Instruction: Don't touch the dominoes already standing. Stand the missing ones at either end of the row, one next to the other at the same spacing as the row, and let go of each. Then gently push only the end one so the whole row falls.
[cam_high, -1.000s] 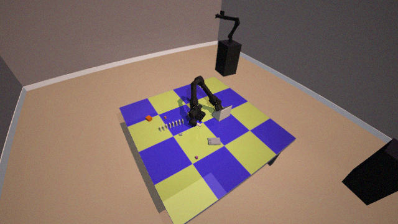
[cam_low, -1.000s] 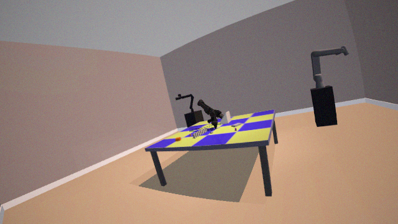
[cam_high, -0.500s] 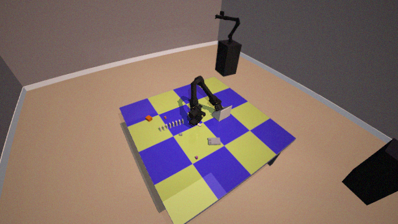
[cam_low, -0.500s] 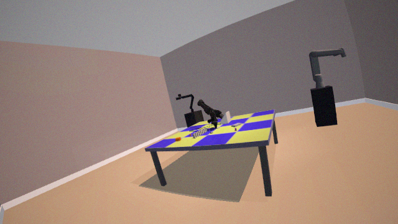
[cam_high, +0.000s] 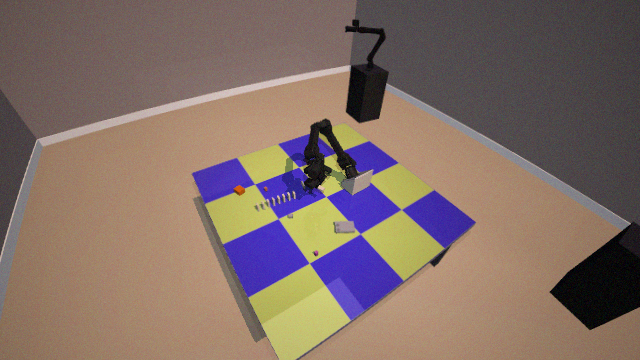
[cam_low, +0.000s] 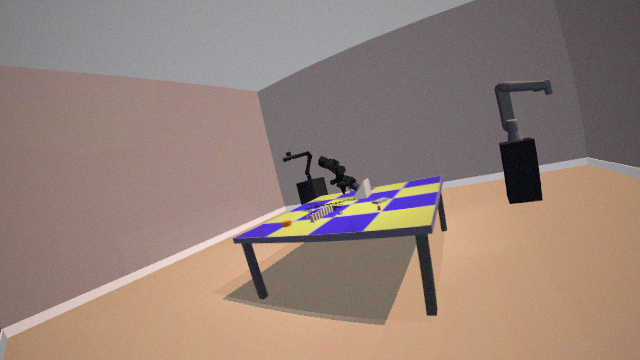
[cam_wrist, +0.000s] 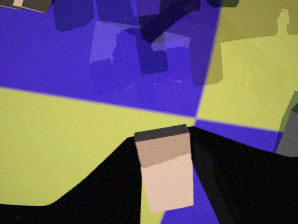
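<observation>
Now: gripper tip 260 mm to the right of the flat grey slab, 90 mm above it and 30 mm past it. Round my gripper tip: small magenta piece (340 mm to the left, 180 mm ahead, 80 mm below); small grey piece (200 mm ahead, 90 mm below, 60 mm to the left); small red piece (250 mm ahead, 200 mm to the right, 80 mm below).
</observation>
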